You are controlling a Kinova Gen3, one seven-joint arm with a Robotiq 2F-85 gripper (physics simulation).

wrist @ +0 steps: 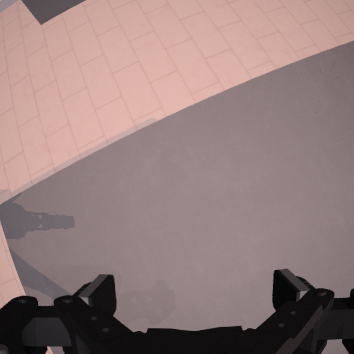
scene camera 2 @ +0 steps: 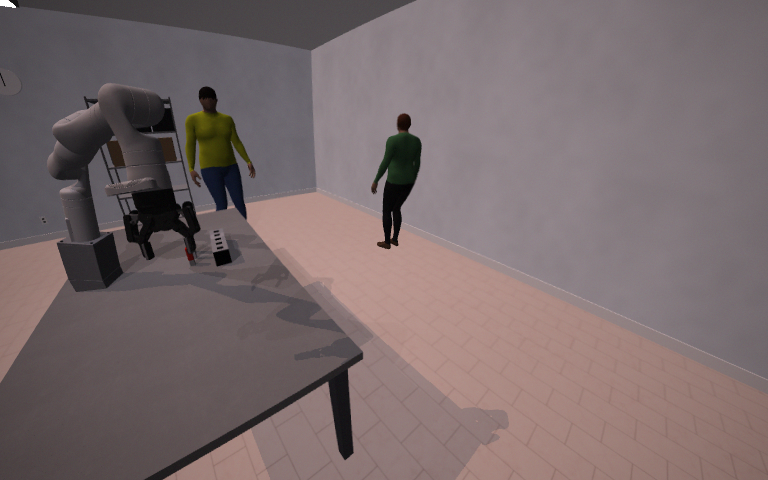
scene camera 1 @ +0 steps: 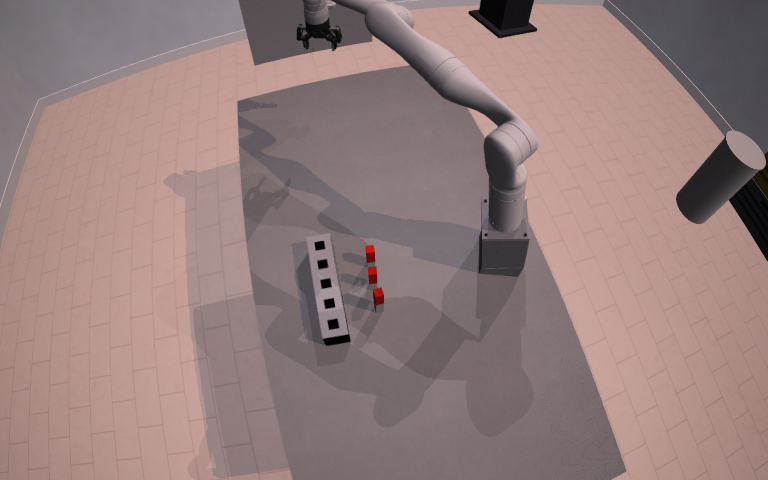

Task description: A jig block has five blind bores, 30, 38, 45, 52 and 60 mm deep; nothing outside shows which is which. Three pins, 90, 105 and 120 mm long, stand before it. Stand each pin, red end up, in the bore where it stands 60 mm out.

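Seen in the pictures: gripper, between the fingertips: (wrist: 193, 291) (scene camera 2: 171, 255) (scene camera 1: 320, 48); arm's base, origin of its link: (scene camera 2: 86, 237) (scene camera 1: 505, 217).
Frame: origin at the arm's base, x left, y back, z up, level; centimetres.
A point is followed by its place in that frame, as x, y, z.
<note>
The jig block (scene camera 1: 327, 293) @[-7.7, -49.1, -14.1] (scene camera 2: 222, 258) @[-25.6, -44.2, -18.2] is a long, light-topped bar on the grey table, with a row of dark square openings; no pin stands in them. Three upright pins with red tops stand in a row beside it, on the robot base's side: one pin (scene camera 1: 370, 253) @[-13.0, -33.6, -13.1], a middle pin (scene camera 1: 372, 275) @[-6.1, -36.3, -11.7] and another pin (scene camera 1: 378, 296) @[0.7, -37.9, -9.9]. Their lengths cannot be told apart surely. In scene camera 2 a red pin top (scene camera 2: 189, 255) @[-15.1, -32.8, -16.0] shows partly behind a finger. My gripper (scene camera 1: 319, 46) @[-77.6, -20.6, 12.0] (scene camera 2: 169, 253) @[-77.6, -20.6, 12.0] (wrist: 193, 291) @[-77.6, -20.6, 12.0] is open and empty, pointing down, high and well away from block and pins.
The table (scene camera 1: 453, 396) @[32.5, -31.3, -21.6] (scene camera 2: 169, 350) @[-65.2, -11.6, -21.6] (wrist: 225, 200) @[-81.9, -12.8, -21.6] carries the robot base (scene camera 1: 502, 254) @[6.0, -2.7, -8.4] (scene camera 2: 90, 263) @[-6.6, 1.8, -9.1], across the pins from the block. A person in yellow (scene camera 2: 215, 138) stands behind the table's far end; a person in green (scene camera 2: 403, 158) stands off to the right.
</note>
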